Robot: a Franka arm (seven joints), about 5 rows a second.
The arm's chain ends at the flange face. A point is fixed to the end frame.
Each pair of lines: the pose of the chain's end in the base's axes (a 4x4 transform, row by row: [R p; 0 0 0 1], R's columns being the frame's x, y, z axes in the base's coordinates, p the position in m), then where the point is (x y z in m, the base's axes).
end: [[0.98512 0.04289 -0.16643 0.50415], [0.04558 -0.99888 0.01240 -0.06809], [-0.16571 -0.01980 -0.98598 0.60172], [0 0 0 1]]
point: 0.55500 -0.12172 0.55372
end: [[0.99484 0.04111 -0.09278 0.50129], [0.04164 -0.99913 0.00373 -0.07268], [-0.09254 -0.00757 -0.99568 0.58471], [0 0 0 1]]
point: 0.55539 -0.12687 0.54110
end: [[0.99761 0.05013 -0.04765 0.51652], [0.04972 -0.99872 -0.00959 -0.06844], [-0.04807 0.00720 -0.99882 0.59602], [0 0 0 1]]
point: 0.57301 -0.12267 0.55560
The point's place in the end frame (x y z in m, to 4 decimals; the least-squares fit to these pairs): 0.0556 0.0567 0.0382
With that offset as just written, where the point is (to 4 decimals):
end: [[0.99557 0.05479 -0.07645 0.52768], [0.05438 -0.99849 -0.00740 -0.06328], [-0.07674 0.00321 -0.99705 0.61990], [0 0 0 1]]
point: 0.5832 -0.1172 0.5777
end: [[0.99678 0.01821 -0.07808 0.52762], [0.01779 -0.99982 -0.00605 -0.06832], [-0.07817 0.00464 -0.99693 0.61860], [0 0 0 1]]
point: 0.5811 -0.1243 0.5764
